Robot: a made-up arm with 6 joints. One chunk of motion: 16 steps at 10 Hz.
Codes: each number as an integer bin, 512 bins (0 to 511) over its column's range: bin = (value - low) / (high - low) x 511, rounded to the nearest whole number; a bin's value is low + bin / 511 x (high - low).
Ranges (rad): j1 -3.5..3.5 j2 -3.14..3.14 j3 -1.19..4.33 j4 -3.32..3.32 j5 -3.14..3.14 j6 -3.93..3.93
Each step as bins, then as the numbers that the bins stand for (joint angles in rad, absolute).
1 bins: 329 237 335 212 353 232
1 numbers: 1.0068 -0.2274 2.4288 -0.5652 1.1982 -0.3615
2 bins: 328 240 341 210 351 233
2 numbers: 0.9932 -0.1905 2.4936 -0.5912 1.1737 -0.3461
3 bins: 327 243 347 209 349 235
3 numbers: 0.9795 -0.1536 2.5584 -0.6042 1.1491 -0.3153
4 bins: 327 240 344 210 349 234
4 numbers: 0.9795 -0.1905 2.5260 -0.5912 1.1491 -0.3307
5 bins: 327 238 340 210 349 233
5 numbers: 0.9795 -0.2151 2.4828 -0.5912 1.1491 -0.3461
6 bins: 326 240 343 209 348 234
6 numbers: 0.9658 -0.1905 2.5152 -0.6042 1.1368 -0.3307
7 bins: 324 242 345 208 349 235
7 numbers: 0.9384 -0.1659 2.5368 -0.6172 1.1491 -0.3153
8 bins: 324 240 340 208 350 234
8 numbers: 0.9384 -0.1905 2.4828 -0.6172 1.1614 -0.3307
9 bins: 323 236 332 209 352 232
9 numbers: 0.9247 -0.2396 2.3964 -0.6042 1.1859 -0.3615
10 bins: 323 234 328 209 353 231
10 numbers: 0.9247 -0.2642 2.3532 -0.6042 1.1982 -0.3768
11 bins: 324 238 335 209 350 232
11 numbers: 0.9384 -0.2151 2.4288 -0.6042 1.1614 -0.3615
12 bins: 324 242 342 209 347 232
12 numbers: 0.9384 -0.1659 2.5044 -0.6042 1.1245 -0.3615
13 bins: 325 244 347 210 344 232
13 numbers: 0.9521 -0.1413 2.5584 -0.5912 1.0876 -0.3615
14 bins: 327 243 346 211 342 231
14 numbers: 0.9795 -0.1536 2.5476 -0.5782 1.0631 -0.3768
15 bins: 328 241 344 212 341 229
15 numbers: 0.9932 -0.1782 2.5260 -0.5652 1.0508 -0.4076
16 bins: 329 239 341 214 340 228
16 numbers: 1.0068 -0.2028 2.4936 -0.5393 1.0385 -0.4230
